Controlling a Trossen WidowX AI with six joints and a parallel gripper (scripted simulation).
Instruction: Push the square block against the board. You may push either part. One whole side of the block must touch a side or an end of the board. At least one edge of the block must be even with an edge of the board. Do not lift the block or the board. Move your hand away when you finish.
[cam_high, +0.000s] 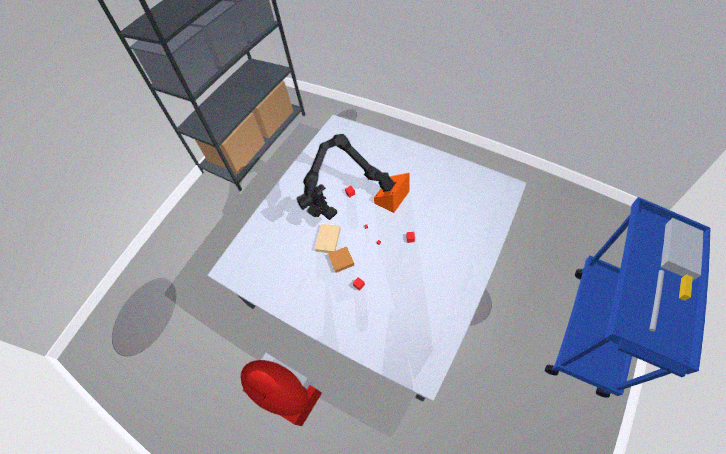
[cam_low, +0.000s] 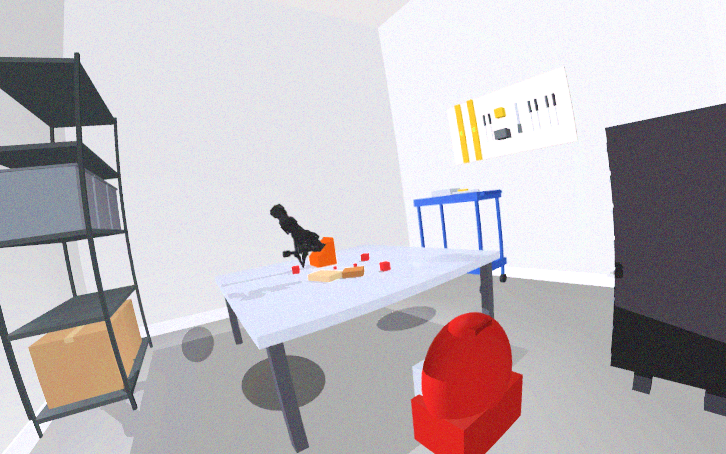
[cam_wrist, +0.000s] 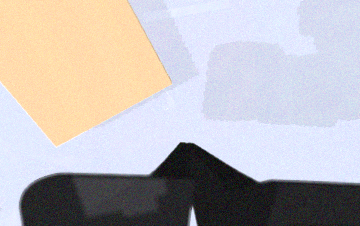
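My gripper tip is now 8 cm short of the tan board, 8 cm to the right of it and 5 cm above it. From my gripper tip the other things lie so: square block 14 cm ahead, 22 cm to the left, 5 cm below.
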